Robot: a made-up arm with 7 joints.
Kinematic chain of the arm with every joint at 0, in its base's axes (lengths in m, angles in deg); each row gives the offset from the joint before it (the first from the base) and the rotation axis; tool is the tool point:
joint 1: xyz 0 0 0.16 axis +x
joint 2: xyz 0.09 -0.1 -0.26 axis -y
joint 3: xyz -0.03 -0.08 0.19 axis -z
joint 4: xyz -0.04 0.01 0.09 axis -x
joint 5: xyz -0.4 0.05 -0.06 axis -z
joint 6: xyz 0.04 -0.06 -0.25 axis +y
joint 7: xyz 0 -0.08 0.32 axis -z
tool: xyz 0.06 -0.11 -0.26
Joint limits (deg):
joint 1: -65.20..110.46
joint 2: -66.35..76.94
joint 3: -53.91..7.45
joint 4: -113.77..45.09
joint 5: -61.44..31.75
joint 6: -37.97..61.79
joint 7: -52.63..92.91
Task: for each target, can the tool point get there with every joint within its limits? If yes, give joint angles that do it. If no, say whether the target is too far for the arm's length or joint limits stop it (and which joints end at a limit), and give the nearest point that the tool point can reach.
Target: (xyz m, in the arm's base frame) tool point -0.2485 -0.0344 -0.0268
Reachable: yes | joints 44.86 -0.57 -44.73 -76.82 -39.16 -0.69 -2.17
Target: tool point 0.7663 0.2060 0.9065
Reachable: no: joint limits stop it (at a limit: joint 2, joint 3, joint 4, joint 5, joint 6, joint 7) | nearest point 0.4093 0.1028 0.5324 | short by 0.527 m
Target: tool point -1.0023 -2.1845 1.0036
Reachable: no: too far | nearest point -0.3992 -0.9539 0.2473 | short by 1.565 m
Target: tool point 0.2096 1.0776 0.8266
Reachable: no: joint limits stop it (at a limit: joint 1, joint 2, joint 3, joint 5, joint 6) | nearest point -0.0262 0.7969 0.5165 | short by 0.480 m
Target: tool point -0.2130 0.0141 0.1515
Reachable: yes | joints -23.54 -5.88 -22.51 -95.90 -33.44 20.44 -5.46
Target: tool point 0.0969 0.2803 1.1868
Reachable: no: joint limits stop it (at a limit: joint 3, joint 4, joint 5, joint 6, joint 7) | nearest point 0.0951 0.1808 0.8222 | short by 0.378 m
